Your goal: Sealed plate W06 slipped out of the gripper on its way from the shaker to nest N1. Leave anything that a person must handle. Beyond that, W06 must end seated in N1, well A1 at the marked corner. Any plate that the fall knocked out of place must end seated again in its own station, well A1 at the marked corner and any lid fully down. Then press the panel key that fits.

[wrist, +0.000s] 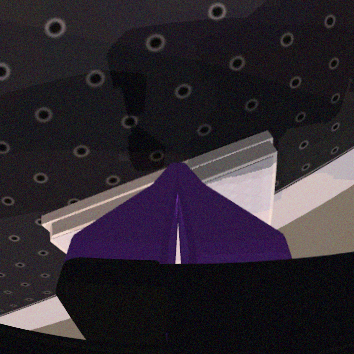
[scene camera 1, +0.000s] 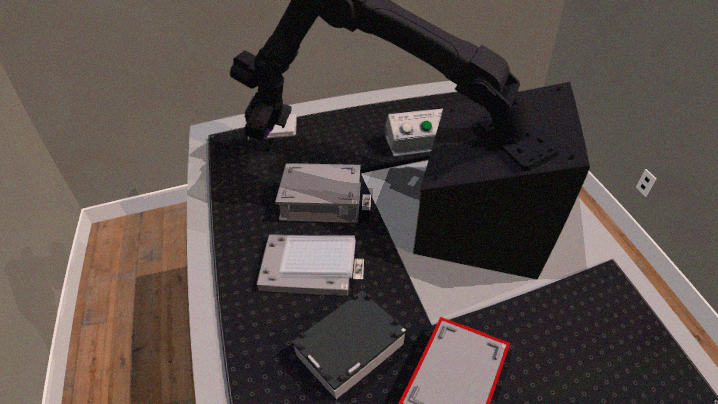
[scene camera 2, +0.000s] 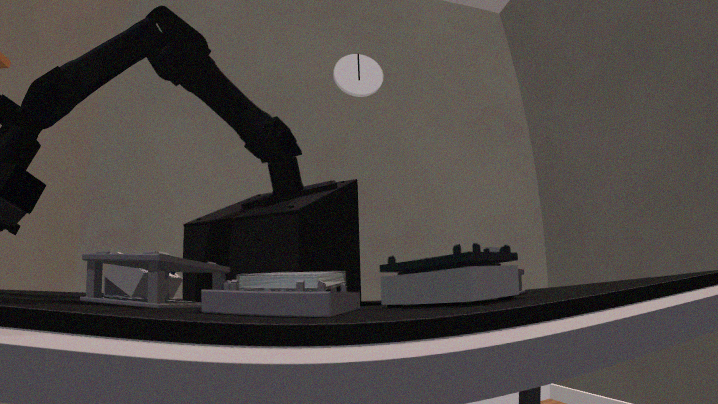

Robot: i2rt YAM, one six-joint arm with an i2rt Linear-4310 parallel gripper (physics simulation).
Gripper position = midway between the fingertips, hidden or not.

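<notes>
My gripper is there at (wrist: 177,174), and I can see a sealed plate W06 (wrist: 243,171) too, though in scene camera 2 the sealed plate W06 is out of frame. There's a nest N1 (scene camera 1: 313,184), and you'd find the nest N1 again at (scene camera 2: 172,264). I also see a nest N2 (scene camera 2: 259,303), with the same nest N2 (scene camera 1: 272,258) visible as well. A key panel (scene camera 1: 418,140) is here, the key panel (scene camera 2: 119,281) showing again, and there's a dark-topped shaker (scene camera 1: 379,359).
</notes>
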